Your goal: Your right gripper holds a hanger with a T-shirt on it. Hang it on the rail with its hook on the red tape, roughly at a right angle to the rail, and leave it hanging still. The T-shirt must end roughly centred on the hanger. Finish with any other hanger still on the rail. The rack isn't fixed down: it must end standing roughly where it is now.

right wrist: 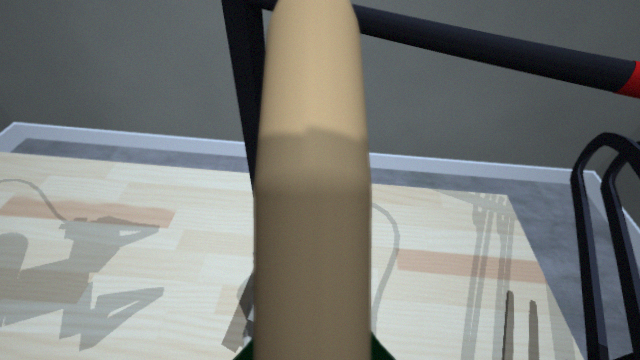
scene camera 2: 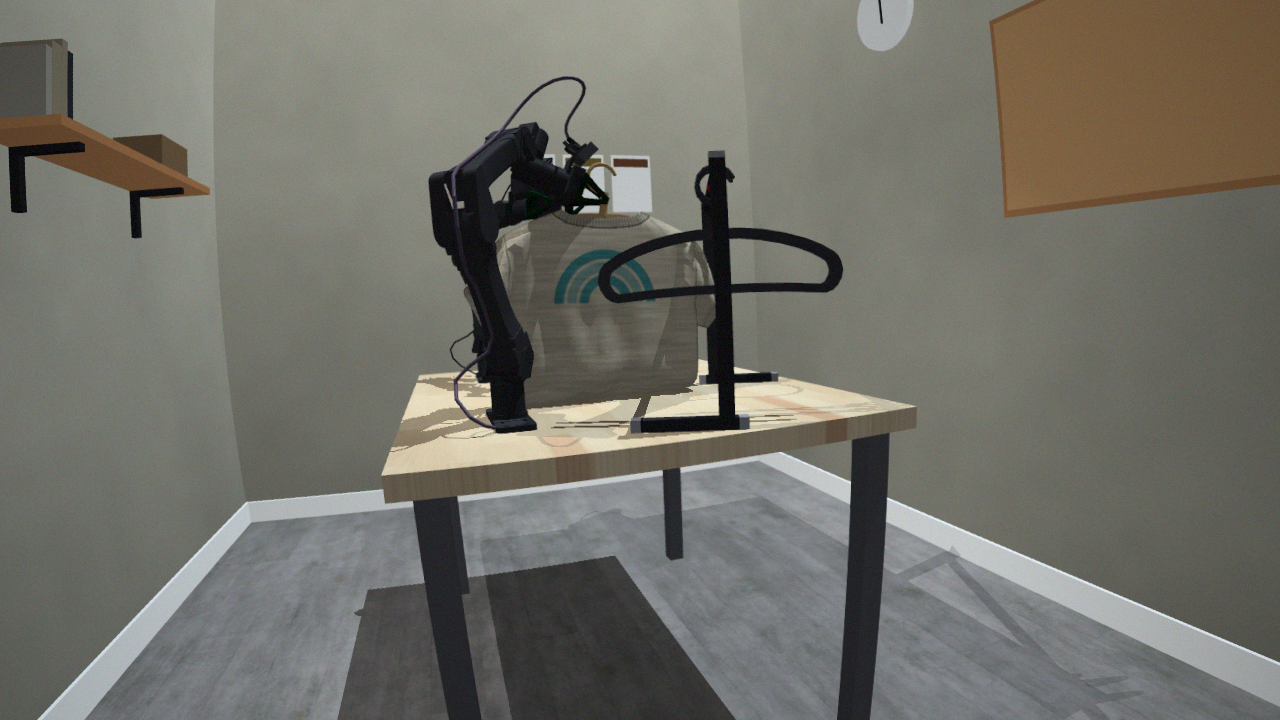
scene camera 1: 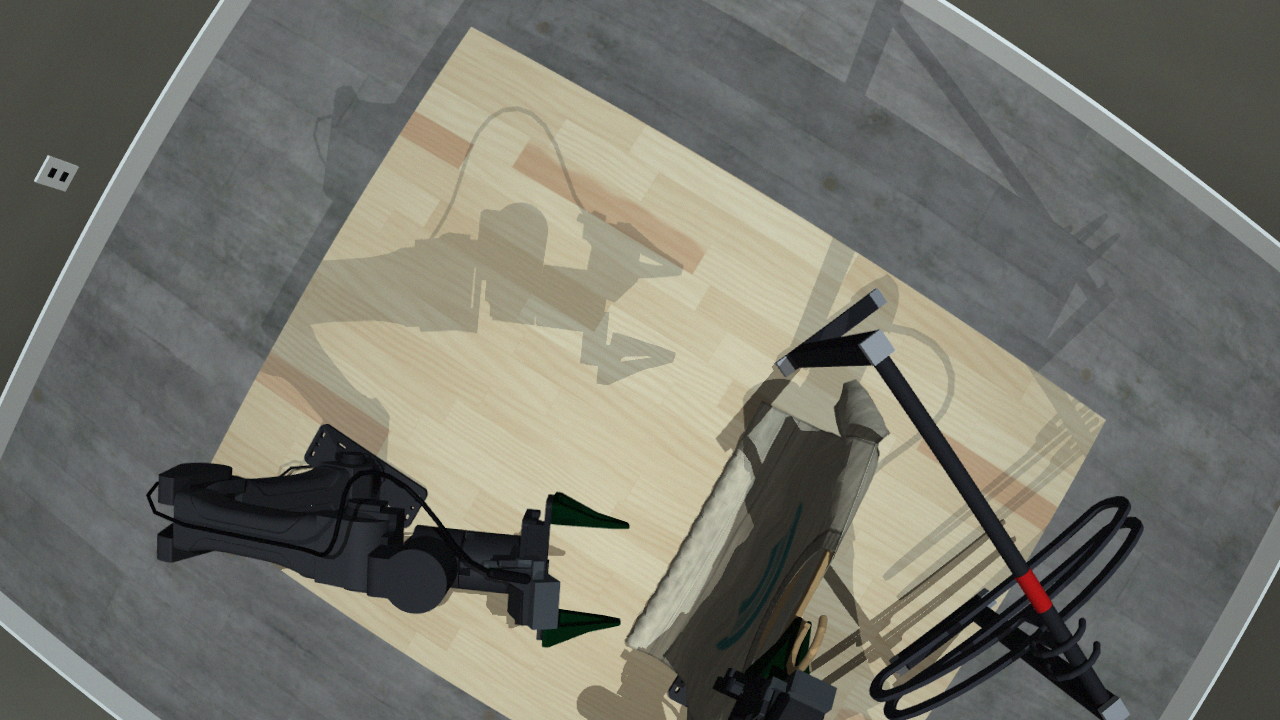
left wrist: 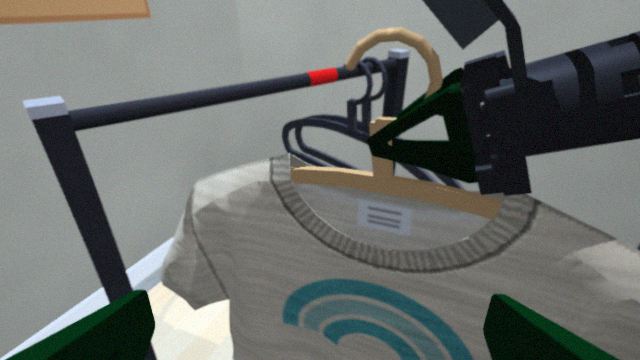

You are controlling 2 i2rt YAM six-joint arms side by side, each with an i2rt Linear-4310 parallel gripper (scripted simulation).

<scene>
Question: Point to a rail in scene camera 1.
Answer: At 869, 348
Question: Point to a grey t-shirt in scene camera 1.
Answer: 791, 490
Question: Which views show my left gripper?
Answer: Scene camera 2, scene camera 1 and the left wrist view only.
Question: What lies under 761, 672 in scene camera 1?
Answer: My right gripper.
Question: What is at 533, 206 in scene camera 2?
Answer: My left gripper.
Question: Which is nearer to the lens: the rail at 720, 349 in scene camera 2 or the grey t-shirt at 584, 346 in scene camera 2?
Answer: The rail.
</scene>
